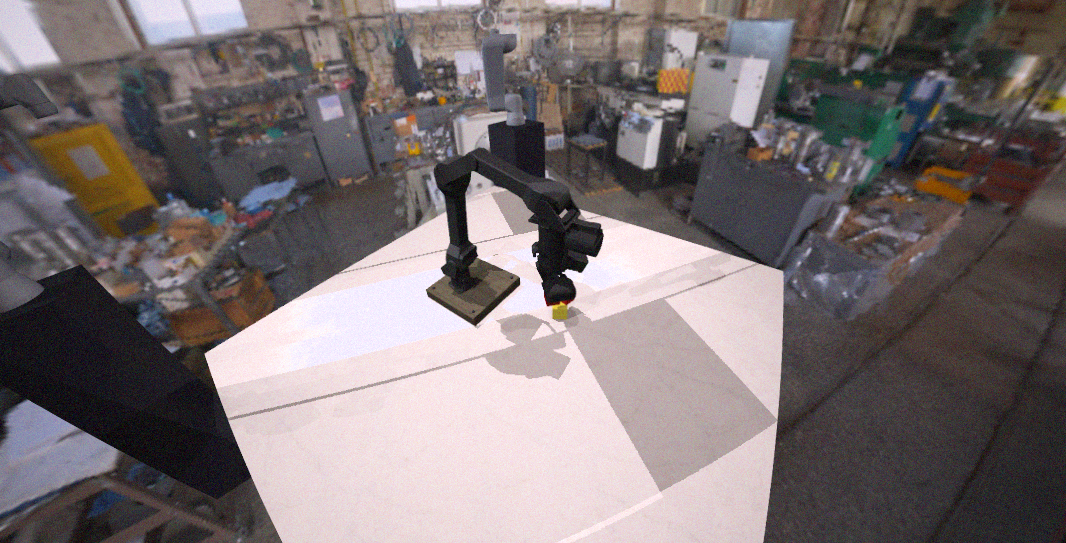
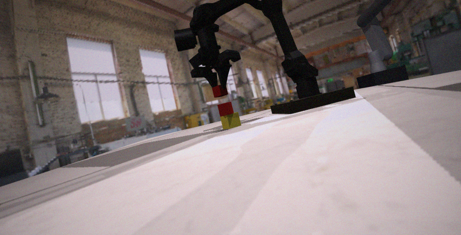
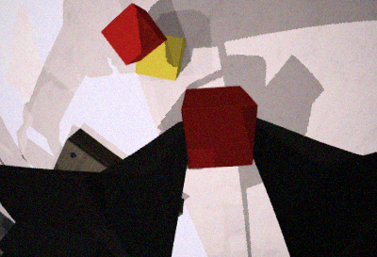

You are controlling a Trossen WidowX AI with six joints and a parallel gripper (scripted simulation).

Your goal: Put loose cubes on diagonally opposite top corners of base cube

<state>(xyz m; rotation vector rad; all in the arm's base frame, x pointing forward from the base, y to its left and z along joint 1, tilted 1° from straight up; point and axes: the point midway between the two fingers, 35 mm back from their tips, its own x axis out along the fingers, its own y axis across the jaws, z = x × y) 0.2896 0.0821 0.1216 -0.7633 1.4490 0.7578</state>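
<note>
Now: gripper tip 10 cm above the yellow cube, 5 cm to the right of it and 2 cm past it.
</note>
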